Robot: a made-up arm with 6 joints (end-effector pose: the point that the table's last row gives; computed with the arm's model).
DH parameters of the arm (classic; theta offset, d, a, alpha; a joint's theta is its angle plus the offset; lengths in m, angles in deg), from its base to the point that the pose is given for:
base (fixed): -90 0.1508 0 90
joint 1: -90 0.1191 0.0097 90
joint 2: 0 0.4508 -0.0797 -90
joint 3: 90 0.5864 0.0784 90
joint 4: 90 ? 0.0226 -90
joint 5: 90 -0.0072 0.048 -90
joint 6: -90 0.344 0.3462 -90
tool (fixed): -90 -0.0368 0 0
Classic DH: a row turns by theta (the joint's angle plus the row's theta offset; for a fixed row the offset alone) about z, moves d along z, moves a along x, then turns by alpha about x.
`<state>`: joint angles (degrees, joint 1 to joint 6).
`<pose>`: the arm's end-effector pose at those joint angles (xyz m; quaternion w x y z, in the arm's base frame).
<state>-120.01 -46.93 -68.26 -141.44 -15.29 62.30</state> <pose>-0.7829 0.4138 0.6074 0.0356 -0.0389 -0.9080 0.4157</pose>
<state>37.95 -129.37 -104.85 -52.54 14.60 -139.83</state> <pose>-0.1108 0.5172 -0.5609 0.0369 0.0000 0.9990 0.0260</pose>
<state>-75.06 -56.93 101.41 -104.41 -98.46 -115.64</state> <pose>-0.2826 0.5816 0.6459 0.5457 -0.4854 -0.6101 -0.3071</pose>
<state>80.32 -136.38 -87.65 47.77 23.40 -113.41</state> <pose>0.5027 -0.0449 -0.8464 0.3244 -0.6413 -0.5418 0.4358</pose>
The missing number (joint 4, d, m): 0.1683
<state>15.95 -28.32 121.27 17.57 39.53 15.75</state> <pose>-0.3383 0.1084 0.1185 0.4941 -0.6737 -0.2302 -0.4989</pose>
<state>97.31 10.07 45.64 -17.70 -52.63 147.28</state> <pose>-0.5463 0.5365 -0.3169 0.8959 0.1378 0.4178 0.0612</pose>
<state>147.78 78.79 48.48 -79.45 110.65 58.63</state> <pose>-0.6667 0.2856 -0.4431 0.5527 0.1062 -0.3065 0.7676</pose>
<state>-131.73 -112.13 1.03 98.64 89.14 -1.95</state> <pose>0.3738 -0.1608 0.4499 0.4054 -0.8939 0.1771 0.0728</pose>
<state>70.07 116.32 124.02 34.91 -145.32 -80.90</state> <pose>0.1153 0.8358 -0.2623 0.5219 -0.2441 -0.4357 0.6915</pose>
